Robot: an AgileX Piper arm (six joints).
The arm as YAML. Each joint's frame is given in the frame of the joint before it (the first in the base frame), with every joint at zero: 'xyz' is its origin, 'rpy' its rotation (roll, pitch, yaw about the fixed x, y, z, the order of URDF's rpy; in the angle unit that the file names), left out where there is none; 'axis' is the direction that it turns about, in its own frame. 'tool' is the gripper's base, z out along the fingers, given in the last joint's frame.
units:
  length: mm
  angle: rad
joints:
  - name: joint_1
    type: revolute
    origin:
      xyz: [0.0, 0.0, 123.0]
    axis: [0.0, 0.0, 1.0]
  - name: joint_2
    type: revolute
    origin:
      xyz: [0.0, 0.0, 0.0]
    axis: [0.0, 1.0, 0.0]
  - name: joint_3
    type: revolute
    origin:
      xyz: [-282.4, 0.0, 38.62]
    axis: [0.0, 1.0, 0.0]
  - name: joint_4
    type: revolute
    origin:
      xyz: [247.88, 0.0, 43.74]
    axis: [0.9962, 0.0, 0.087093]
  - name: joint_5
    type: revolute
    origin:
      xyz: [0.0, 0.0, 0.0]
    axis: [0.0, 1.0, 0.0]
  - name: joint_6
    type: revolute
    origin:
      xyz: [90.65, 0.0, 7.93]
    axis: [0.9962, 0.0, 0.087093]
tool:
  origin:
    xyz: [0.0, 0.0, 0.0]
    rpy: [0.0, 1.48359, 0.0]
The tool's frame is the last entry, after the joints.
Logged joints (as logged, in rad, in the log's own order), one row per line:
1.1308, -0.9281, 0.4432, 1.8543, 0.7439, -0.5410
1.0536, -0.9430, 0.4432, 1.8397, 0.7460, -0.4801
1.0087, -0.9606, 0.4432, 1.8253, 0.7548, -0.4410
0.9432, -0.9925, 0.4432, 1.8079, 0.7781, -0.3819
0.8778, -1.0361, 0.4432, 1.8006, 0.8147, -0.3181
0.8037, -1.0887, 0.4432, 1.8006, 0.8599, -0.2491
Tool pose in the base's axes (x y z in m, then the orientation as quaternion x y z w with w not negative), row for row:
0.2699, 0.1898, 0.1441, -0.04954, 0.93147, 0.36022, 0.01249
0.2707, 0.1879, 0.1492, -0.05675, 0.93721, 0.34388, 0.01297
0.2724, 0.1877, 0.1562, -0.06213, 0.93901, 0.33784, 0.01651
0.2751, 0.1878, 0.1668, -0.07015, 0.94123, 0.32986, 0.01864
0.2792, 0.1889, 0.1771, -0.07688, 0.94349, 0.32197, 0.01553
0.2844, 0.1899, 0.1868, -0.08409, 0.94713, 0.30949, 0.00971
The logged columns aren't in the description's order. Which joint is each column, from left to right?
Columns, left to right: joint_4, joint_3, joint_1, joint_2, joint_5, joint_6.
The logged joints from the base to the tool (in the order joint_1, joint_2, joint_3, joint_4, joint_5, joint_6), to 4 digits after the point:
0.4432, 1.8543, -0.9281, 1.1308, 0.7439, -0.5410
0.4432, 1.8397, -0.9430, 1.0536, 0.7460, -0.4801
0.4432, 1.8253, -0.9606, 1.0087, 0.7548, -0.4410
0.4432, 1.8079, -0.9925, 0.9432, 0.7781, -0.3819
0.4432, 1.8006, -1.0361, 0.8778, 0.8147, -0.3181
0.4432, 1.8006, -1.0887, 0.8037, 0.8599, -0.2491

